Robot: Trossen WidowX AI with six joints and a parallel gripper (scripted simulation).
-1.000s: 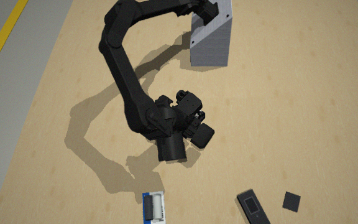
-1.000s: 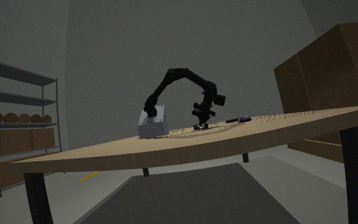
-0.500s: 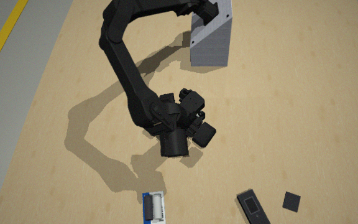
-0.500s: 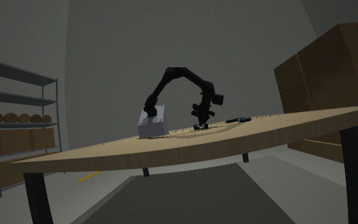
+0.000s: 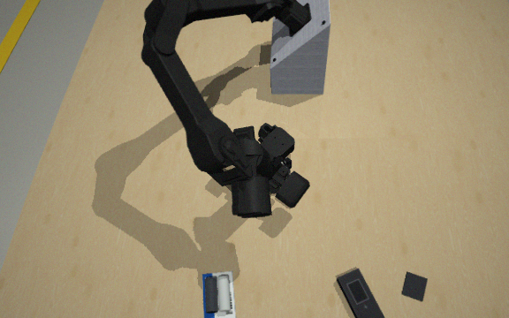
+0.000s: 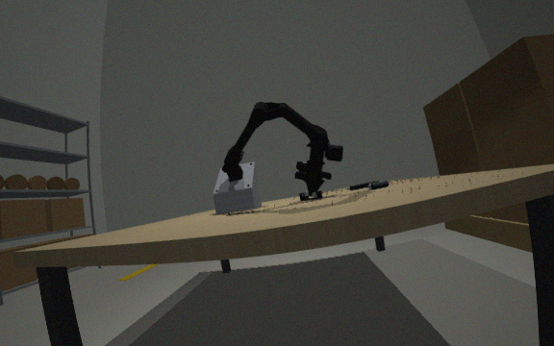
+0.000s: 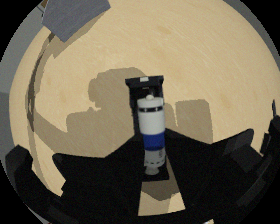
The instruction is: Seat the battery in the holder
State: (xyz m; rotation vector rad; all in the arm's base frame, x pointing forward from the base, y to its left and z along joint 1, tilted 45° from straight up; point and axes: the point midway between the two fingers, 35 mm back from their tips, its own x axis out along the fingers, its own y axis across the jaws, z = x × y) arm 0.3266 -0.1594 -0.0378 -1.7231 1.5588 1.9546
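My gripper tip is 10 mm below the battery. Also, from my gripper tip: black remote-like slab: 290 mm ahead, 160 mm to the left; small black square: 240 mm ahead, 260 mm to the left, 10 mm below.
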